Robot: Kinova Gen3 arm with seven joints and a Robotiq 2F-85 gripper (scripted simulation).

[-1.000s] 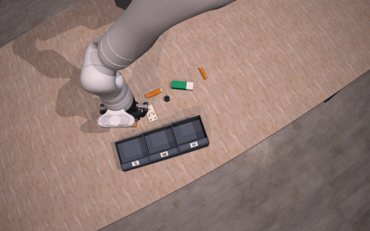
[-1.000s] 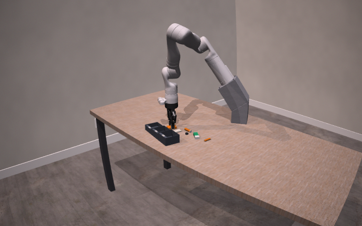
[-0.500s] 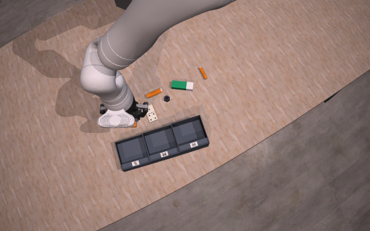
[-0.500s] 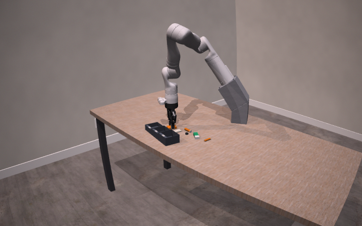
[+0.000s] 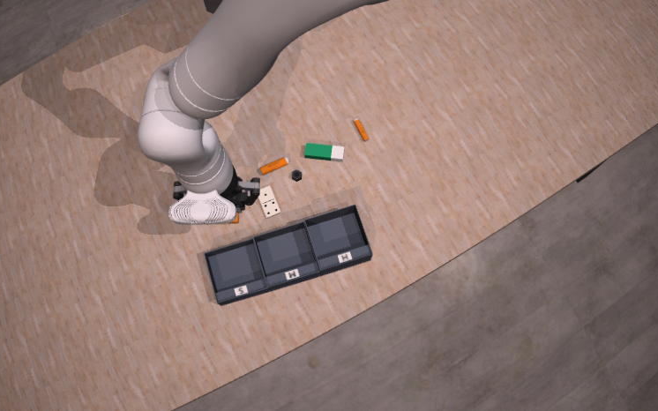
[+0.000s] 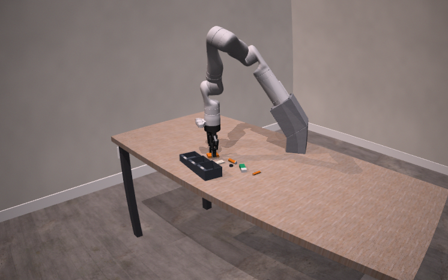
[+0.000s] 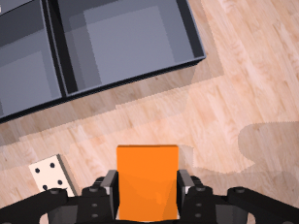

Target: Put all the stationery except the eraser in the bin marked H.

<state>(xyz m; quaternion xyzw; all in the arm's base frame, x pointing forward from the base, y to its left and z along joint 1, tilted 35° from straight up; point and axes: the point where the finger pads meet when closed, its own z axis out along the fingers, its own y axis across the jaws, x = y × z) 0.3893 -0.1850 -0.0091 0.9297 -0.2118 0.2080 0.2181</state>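
My hand is 3 cm short of the domino, 6 cm to the right of it and 3 cm above it. Round my hand: black nut (1 cm ahead, 13 cm to the left, 3 cm below); orange marker (2 cm behind, 10 cm to the left, 2 cm below); orange notepad (2 cm below).
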